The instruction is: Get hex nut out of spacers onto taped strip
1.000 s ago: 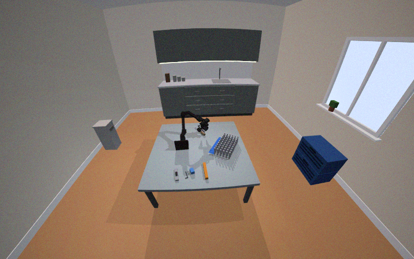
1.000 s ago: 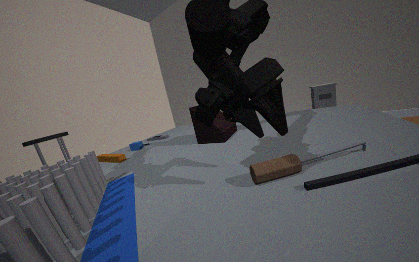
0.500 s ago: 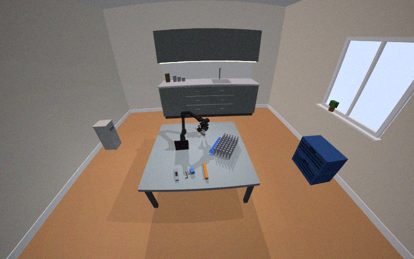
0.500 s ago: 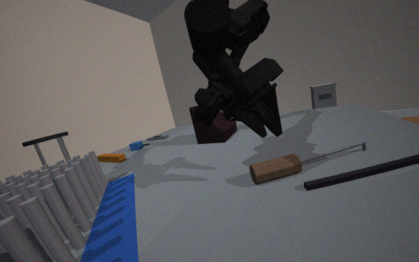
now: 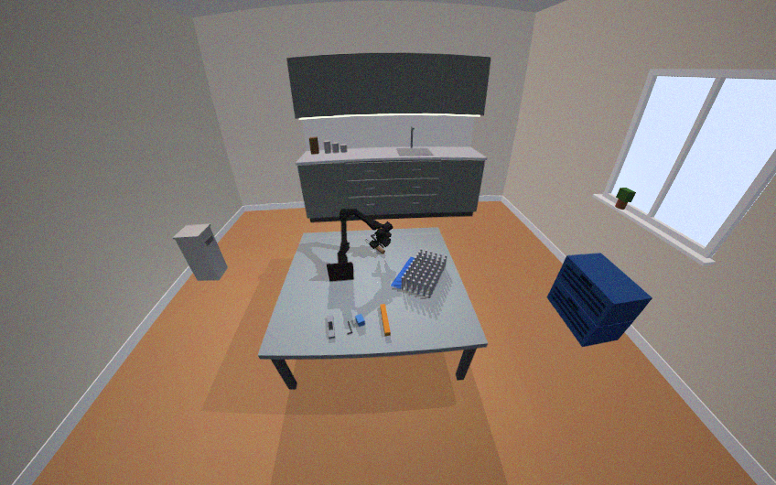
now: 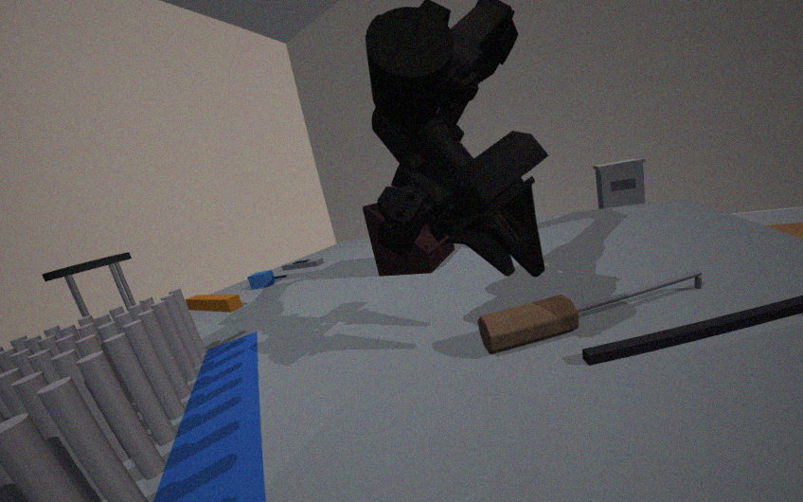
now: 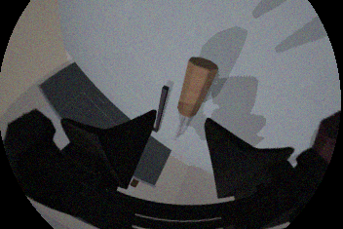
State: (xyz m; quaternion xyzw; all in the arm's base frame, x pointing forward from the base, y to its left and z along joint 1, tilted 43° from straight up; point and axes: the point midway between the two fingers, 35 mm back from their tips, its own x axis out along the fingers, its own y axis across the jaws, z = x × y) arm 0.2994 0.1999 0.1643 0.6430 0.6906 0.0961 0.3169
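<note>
Now: the hook tool 90 mm to the left of my gripper tip, 60 mm below it and 50 mm behind it. From my gripper tip the other things lie so: hex nut: 350 mm to the right, 310 mm ahead, 70 mm below; blue taped strip: 290 mm to the right, 160 mm ahead, 70 mm below; orange block: 720 mm to the right, 60 mm below, 60 mm behind.
</note>
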